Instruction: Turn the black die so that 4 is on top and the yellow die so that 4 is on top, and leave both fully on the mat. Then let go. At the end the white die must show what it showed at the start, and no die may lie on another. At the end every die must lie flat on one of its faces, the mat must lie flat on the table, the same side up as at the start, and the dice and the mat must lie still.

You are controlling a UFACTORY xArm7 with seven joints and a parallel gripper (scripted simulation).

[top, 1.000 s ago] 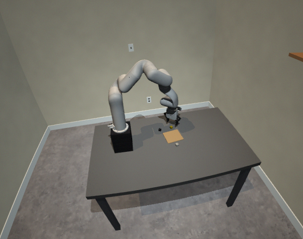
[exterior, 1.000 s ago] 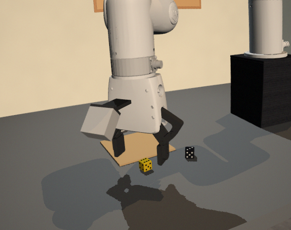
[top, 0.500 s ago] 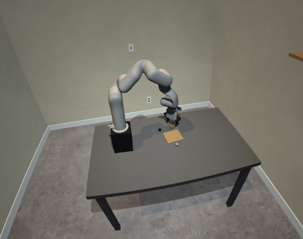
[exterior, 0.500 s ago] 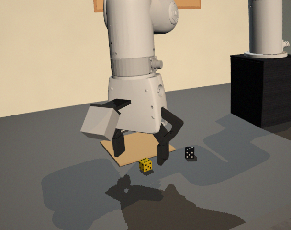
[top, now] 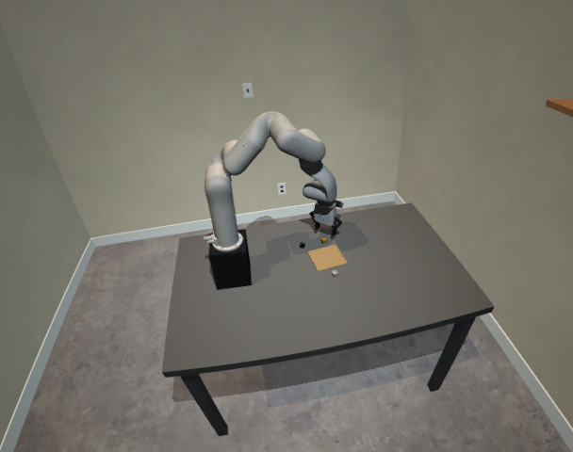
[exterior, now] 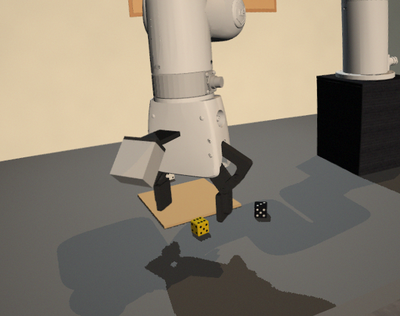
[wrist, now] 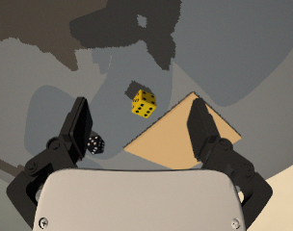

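Now: hand 2 cm past the yellow die, 2 cm to the left of it and 5 cm above it. Also, from my hand: tan mat: 4 cm behind, 13 cm to the right, 5 cm below; then black die: 12 cm behind, 1 cm to the right, 5 cm below; then white die: 5 cm behind, 24 cm to the right, 5 cm below.
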